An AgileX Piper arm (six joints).
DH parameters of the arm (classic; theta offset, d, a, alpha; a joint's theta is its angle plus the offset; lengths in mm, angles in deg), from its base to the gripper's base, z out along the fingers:
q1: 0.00 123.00 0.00 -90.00
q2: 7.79 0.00 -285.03 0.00
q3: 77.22 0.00 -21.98 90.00
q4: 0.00 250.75 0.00 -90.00
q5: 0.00 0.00 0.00 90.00
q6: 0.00 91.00 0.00 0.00
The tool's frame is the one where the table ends.
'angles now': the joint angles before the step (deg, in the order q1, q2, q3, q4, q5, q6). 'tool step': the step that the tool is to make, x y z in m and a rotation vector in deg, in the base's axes. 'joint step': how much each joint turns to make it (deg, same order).
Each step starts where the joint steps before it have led.
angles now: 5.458, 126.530, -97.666, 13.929, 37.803, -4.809
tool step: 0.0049, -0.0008, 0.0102, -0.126, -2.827, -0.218
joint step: -0.073, -0.354, -1.280, -0.306, -1.203, 0.002
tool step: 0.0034, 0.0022, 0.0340, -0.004, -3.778, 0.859
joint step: 0.208, -2.004, -3.640, -0.504, 1.946, -0.071
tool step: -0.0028, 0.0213, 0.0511, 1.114, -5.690, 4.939
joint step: 2.129, -2.877, -5.410, 2.364, 3.131, -3.311
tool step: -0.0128, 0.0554, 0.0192, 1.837, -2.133, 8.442
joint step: 6.186, -0.704, -2.488, 3.404, 1.431, -3.079
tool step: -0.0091, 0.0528, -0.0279, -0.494, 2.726, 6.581
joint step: 6.063, 3.326, -0.017, 1.018, -0.343, -1.039
